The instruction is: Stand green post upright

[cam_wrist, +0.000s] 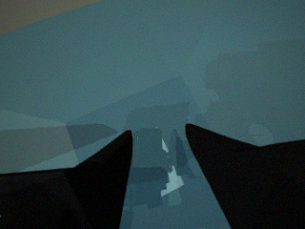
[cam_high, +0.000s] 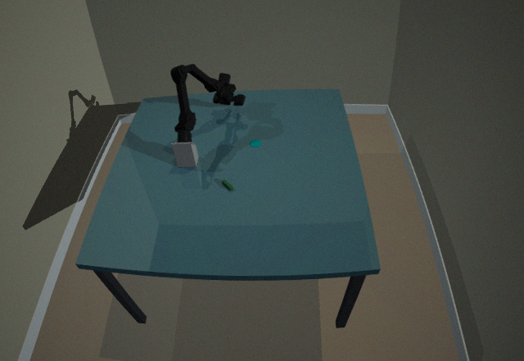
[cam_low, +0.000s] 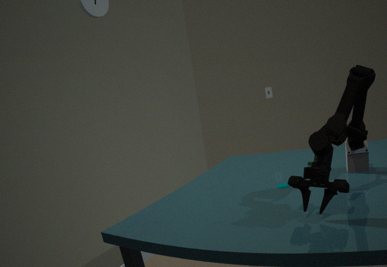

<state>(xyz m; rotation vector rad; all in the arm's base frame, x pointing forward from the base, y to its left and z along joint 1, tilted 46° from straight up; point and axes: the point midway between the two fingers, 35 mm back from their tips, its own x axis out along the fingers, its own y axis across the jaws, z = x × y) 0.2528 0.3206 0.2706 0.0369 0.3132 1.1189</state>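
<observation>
Right now the green post is 60 mm behind my gripper tip, 630 mm to the right of it and 10 mm below it. From my gripper tip the other things lie so: cyan circle 90 mm ahead, 350 mm to the right, 20 mm below.
</observation>
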